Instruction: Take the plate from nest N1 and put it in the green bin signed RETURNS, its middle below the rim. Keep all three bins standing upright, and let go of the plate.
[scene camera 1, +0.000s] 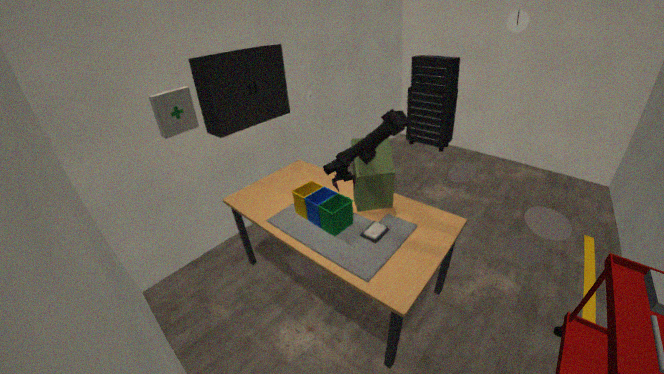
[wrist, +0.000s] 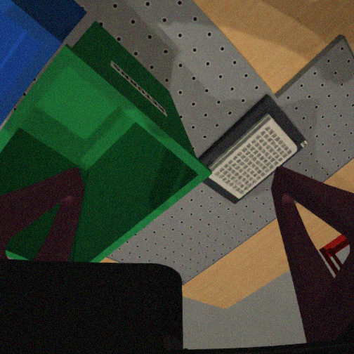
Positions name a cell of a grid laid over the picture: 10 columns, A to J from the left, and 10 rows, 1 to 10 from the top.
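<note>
The wrist view shows the gripper (wrist: F6) together with a white plate (wrist: H5) and a green bin (wrist: C4). In the other view, the bin (scene camera 1: F6) appears again.
</note>
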